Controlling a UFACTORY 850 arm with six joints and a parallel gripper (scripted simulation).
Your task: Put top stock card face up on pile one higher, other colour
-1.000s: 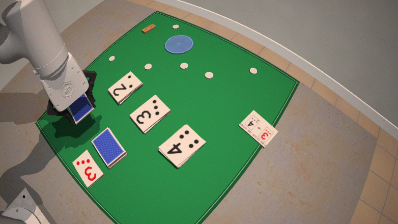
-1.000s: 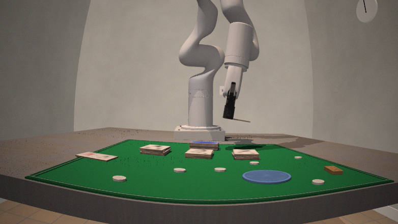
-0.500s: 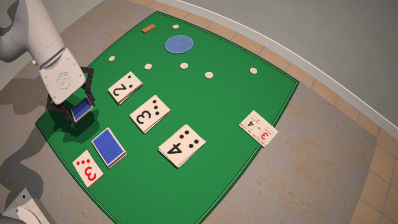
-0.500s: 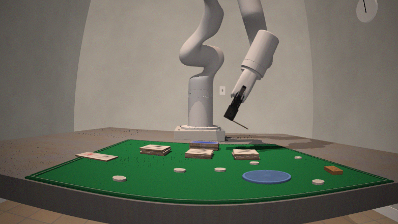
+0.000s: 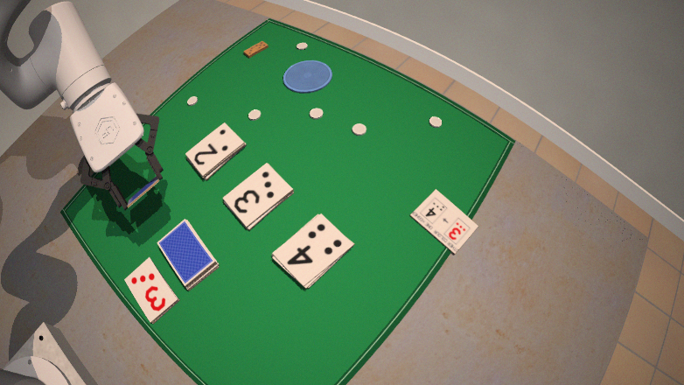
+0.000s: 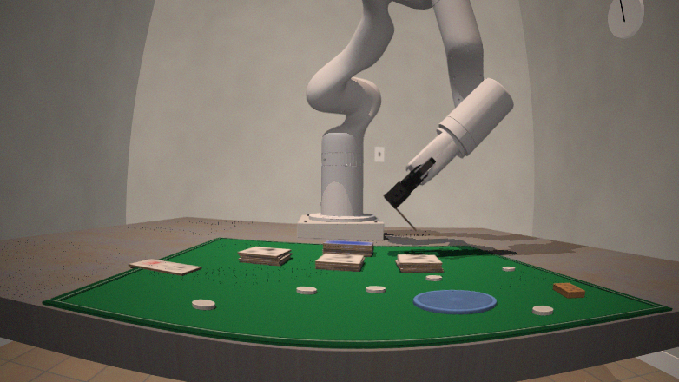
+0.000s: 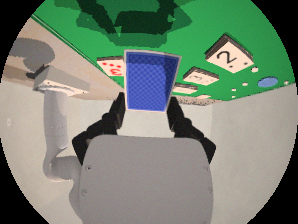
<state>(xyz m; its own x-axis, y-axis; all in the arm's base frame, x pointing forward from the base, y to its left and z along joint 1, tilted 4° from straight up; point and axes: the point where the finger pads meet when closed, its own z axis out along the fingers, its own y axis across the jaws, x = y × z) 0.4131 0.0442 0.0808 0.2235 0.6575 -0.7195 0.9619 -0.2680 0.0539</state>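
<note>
Right now my hand is 3 cm above the card and 1 cm to the right of it. Round my hand: green card cloth 16 cm ahead, 12 cm below, 9 cm to the right.
</note>
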